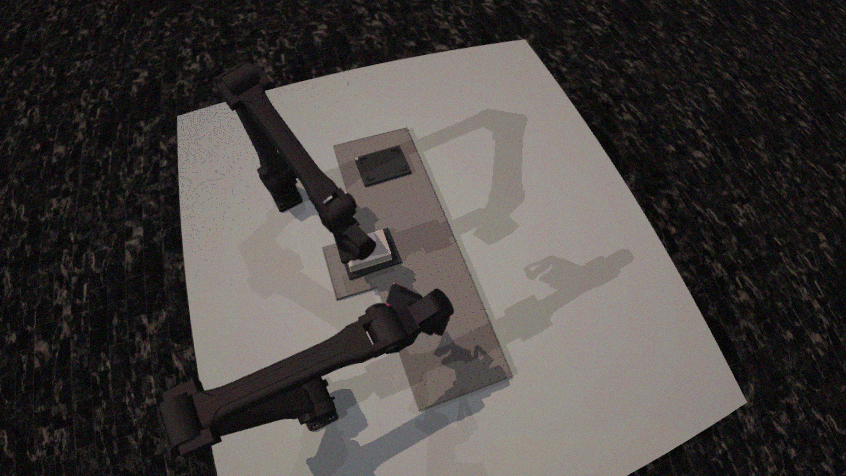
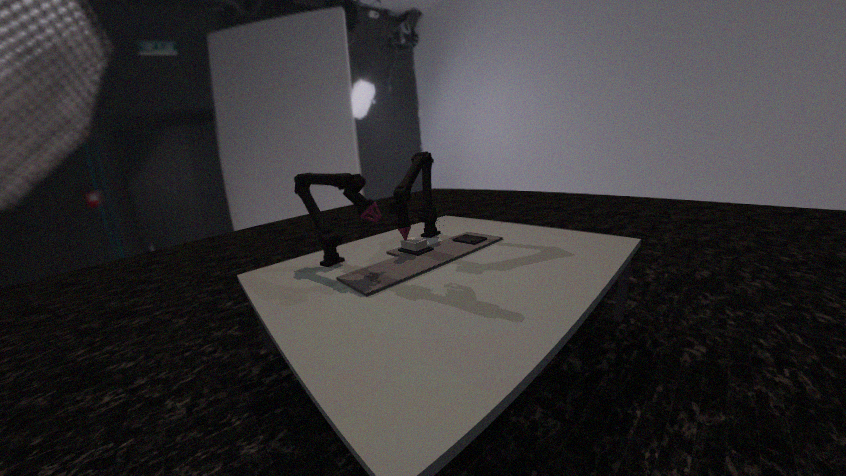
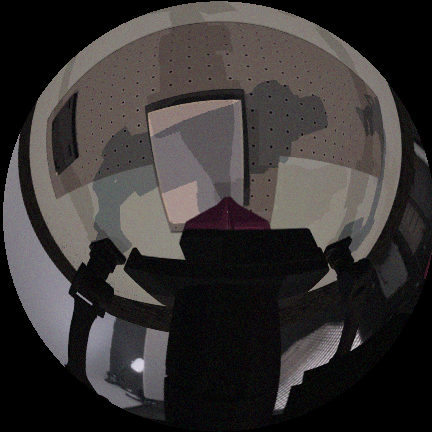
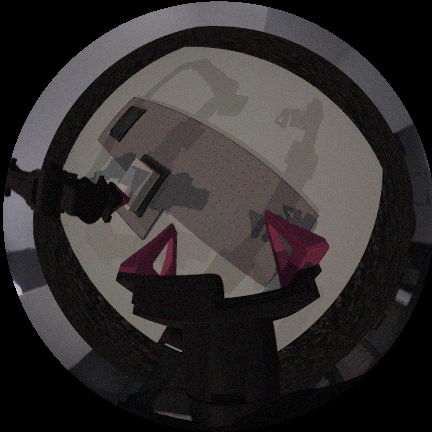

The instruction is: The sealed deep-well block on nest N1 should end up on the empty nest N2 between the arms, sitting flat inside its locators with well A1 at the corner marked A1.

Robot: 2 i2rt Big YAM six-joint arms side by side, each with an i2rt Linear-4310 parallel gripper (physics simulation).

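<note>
The pale sealed block (image 1: pixel 382 241) (image 2: pixel 412 243) (image 3: pixel 200 150) (image 4: pixel 138 176) sits on the dark nest N2 (image 1: pixel 354 275) (image 2: pixel 415 251) (image 3: pixel 246 165) between the arms and looks level. The A1 marks cannot be read, and the locators there are hidden or too small to tell. Nest N1 (image 1: pixel 384 165) (image 2: pixel 470 238) (image 3: pixel 66 134) (image 4: pixel 127 123) holds no block. My left gripper (image 2: pixel 405 238) (image 3: pixel 227 201) (image 4: pixel 128 199) is shut and empty, its tips at or just above the block's top; contact cannot be told. My right gripper (image 2: pixel 372 211) (image 4: pixel 218 221) is open and empty, raised away from the block.
A perforated brown board (image 1: pixel 425 207) (image 2: pixel 390 275) (image 3: pixel 200 60) (image 4: pixel 225 165) carries both nests on the white table (image 1: pixel 591 331) (image 2: pixel 443 367). The left arm (image 1: pixel 289 150) reaches over the block from the upper left. The right arm (image 1: pixel 283 367) reaches over the board's lower part.
</note>
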